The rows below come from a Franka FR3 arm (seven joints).
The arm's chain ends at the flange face. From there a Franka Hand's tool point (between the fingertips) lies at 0.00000 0.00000 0.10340 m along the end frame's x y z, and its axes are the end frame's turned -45 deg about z.
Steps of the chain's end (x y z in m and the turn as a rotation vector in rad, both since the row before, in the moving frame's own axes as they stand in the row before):
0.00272 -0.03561 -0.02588 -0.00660 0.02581 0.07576
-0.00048 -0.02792 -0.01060 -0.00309 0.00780 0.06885
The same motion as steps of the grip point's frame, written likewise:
0.02842 -0.02084 -0.02592 -0.02292 0.01358 0.07576
0.01972 -0.01927 -0.01060 -0.00770 0.00333 0.06885

